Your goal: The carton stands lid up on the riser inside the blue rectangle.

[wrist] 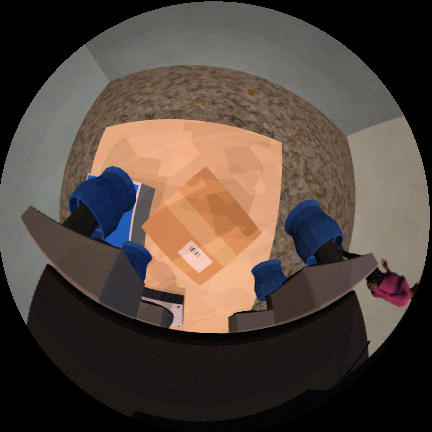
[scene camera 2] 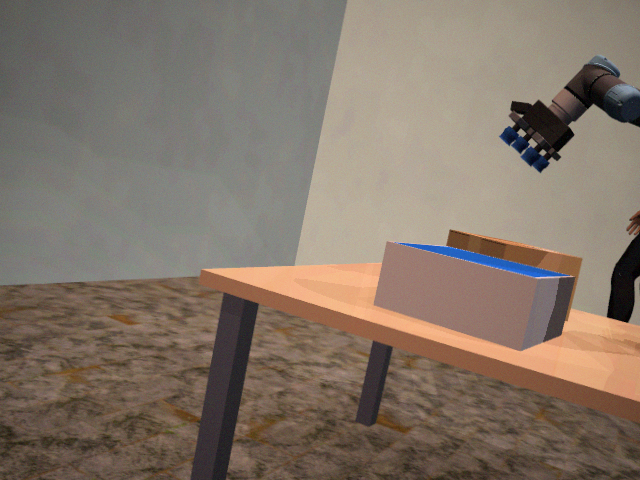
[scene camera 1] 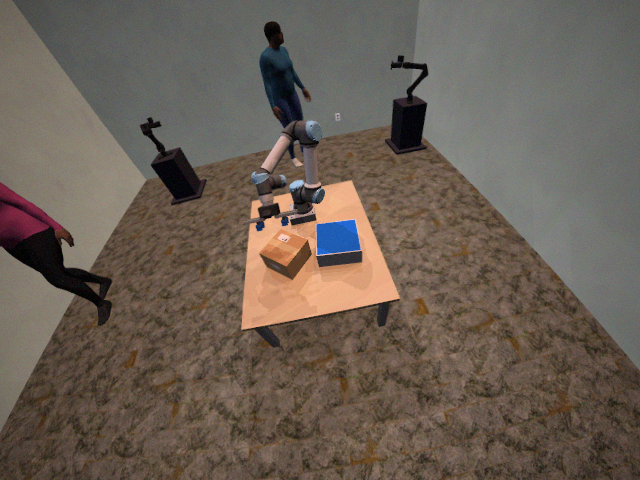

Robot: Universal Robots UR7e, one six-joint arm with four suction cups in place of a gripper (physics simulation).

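A brown carton (scene camera 1: 285, 253) (scene camera 2: 542, 259) (wrist: 200, 225) stands on the table beside the riser, turned at an angle to it. A tape strip and a white label show on its top face. The riser (scene camera 1: 338, 259) (scene camera 2: 454, 294) (wrist: 144, 207) is a box with grey sides. The blue rectangle (scene camera 1: 337, 237) (scene camera 2: 480, 259) (wrist: 122, 232) covers its top, and no carton stands on it. My suction gripper (scene camera 1: 272, 224) (scene camera 2: 524, 149) (wrist: 205, 242) is open, its four blue cups in the air above table height, apart from the carton. Scene camera 2 shows it tilted.
The wooden table (scene camera 1: 320, 302) (scene camera 2: 320, 286) (wrist: 175, 135) carries the arm's base (scene camera 1: 302, 217) behind the riser. A person in teal (scene camera 1: 279, 72) stands behind the table and one in pink (scene camera 1: 25, 222) (wrist: 392, 289) to the left. Two black pedestals (scene camera 1: 178, 173) (scene camera 1: 407, 124) with small arms stand farther back.
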